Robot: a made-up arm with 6 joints.
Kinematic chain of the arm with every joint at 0, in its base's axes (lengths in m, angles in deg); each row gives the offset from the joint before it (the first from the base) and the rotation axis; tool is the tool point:
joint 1: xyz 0 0 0.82 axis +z
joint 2: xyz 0.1 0 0 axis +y
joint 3: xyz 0 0 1.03 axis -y
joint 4: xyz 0 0 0.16 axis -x
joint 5: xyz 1.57 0 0 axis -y
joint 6: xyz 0.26 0 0 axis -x
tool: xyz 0 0 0
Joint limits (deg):
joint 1: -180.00..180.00
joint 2: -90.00..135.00
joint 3: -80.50..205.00
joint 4: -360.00..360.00
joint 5: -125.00..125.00
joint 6: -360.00..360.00
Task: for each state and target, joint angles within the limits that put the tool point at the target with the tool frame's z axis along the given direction. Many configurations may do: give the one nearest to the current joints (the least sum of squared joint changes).
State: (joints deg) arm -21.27 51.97 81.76 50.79 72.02 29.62
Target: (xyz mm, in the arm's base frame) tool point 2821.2 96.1 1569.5 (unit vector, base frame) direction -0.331 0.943 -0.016
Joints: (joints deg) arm 0.31 64.26 66.16 44.41 26.39 42.75
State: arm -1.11 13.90 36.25 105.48 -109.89 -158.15
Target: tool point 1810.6 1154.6 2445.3 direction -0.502 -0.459 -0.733
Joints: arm 39.47 44.18 71.99 92.49 -88.74 -199.43
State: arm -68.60 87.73 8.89 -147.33 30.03 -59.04
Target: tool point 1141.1 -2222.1 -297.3 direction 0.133 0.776 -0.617
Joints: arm -62.94 84.22 37.31 -149.20 -2.20 -58.91
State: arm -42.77 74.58 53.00 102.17 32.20 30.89
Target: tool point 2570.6 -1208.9 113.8 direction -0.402 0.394 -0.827
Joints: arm -26.23 93.66 68.99 117.74 13.01 51.32
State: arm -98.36 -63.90 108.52 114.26 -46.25 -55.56
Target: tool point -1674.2 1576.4 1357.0 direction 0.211 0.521 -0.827
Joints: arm -48.43 -41.79 137.66 112.86 -59.61 -73.71
